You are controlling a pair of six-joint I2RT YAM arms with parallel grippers.
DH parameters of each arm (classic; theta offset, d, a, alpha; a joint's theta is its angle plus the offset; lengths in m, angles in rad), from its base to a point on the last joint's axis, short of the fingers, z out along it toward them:
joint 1: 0 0.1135 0.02 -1.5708
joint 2: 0 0 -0.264 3.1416
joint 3: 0.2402 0 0.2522 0
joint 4: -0.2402 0 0.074 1.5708
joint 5: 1.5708 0 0 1.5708
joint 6: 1.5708 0.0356 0 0
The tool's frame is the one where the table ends.
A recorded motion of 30 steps. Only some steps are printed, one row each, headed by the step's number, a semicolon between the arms.
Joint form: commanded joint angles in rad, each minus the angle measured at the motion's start. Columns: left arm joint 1, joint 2, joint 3, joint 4, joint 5, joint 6; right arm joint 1, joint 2, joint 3, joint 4, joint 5, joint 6.
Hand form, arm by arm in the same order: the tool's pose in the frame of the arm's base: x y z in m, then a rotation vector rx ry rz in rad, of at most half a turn. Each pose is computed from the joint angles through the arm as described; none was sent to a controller.
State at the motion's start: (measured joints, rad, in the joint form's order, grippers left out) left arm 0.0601 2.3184 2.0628 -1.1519 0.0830 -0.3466; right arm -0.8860 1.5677 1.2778 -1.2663 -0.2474 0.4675
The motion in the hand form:
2: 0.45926 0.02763 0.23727 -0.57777 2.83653 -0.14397; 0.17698 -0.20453 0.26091 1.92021 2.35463 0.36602
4: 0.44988 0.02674 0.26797 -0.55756 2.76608 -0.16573; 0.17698 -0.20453 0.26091 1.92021 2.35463 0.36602
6: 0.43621 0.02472 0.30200 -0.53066 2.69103 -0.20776; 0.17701 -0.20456 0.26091 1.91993 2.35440 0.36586
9: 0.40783 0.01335 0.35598 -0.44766 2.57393 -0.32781; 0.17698 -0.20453 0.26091 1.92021 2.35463 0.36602
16: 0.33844 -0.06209 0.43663 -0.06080 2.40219 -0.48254; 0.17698 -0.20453 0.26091 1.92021 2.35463 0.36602
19: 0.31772 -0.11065 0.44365 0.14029 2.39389 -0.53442; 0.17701 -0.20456 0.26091 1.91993 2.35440 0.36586
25: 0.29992 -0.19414 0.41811 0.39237 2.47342 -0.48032; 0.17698 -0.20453 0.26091 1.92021 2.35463 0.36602
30: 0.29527 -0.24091 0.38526 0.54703 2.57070 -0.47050; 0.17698 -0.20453 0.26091 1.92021 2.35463 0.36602
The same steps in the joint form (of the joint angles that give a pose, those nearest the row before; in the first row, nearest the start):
2: 0.0050 -0.0912 0.0061 -0.0057 -0.0187 0.0015; -0.0042 -0.0164 0.0011 -0.0008 -0.0038 0.0145
4: 0.0049 -0.1614 0.0061 -0.0023 -0.0111 0.0019; -0.0042 -0.0164 0.0011 -0.0008 -0.0038 0.0145
6: 0.0042 -0.2415 0.0061 -0.0023 0.0114 0.0019; -0.0042 -0.0164 0.0011 -0.0004 -0.0038 0.0145
9: -0.0126 -0.3746 0.0061 -0.0023 0.0874 0.0023; -0.0042 -0.0164 0.0011 -0.0008 -0.0038 0.0145
16: -0.2186 -0.5993 0.0061 -0.0019 0.1408 0.0469; -0.0042 -0.0164 0.0011 -0.0008 -0.0038 0.0145
19: -0.3731 -0.6222 0.0061 -0.0049 0.1278 0.0629; -0.0042 -0.0164 0.0011 -0.0004 -0.0038 0.0145
25: -0.6253 -0.5535 0.0019 -0.0244 0.0107 0.0622; -0.0042 -0.0164 0.0011 -0.0008 -0.0038 0.0145
30: -0.7359 -0.4639 0.0019 -0.0477 0.0092 0.0626; -0.0042 -0.0164 0.0011 -0.0008 -0.0038 0.0145

